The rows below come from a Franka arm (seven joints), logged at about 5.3 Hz.
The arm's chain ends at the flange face. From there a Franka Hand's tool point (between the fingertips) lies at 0.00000 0.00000 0.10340 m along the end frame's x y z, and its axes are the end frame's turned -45 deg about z.
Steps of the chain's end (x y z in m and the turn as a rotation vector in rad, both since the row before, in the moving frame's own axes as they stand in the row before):
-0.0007, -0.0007, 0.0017, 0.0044, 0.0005, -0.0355
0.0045, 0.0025, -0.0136, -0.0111, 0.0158, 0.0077
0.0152, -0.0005, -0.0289, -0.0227, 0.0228, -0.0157
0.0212, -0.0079, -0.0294, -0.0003, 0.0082, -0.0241
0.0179, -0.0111, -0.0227, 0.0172, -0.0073, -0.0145
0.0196, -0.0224, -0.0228, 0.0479, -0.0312, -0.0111
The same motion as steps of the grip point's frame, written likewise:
0.0004, -0.0013, 0.0017, 0.0028, 0.0035, -0.0355
0.0018, 0.0069, -0.0136, -0.0190, 0.0033, 0.0077
0.0111, 0.0137, -0.0290, -0.0322, 0.0001, -0.0157
0.0212, 0.0100, -0.0294, -0.0060, 0.0056, -0.0241
0.0212, 0.0030, -0.0227, 0.0173, 0.0070, -0.0145
0.0309, -0.0078, -0.0230, 0.0559, 0.0118, -0.0111

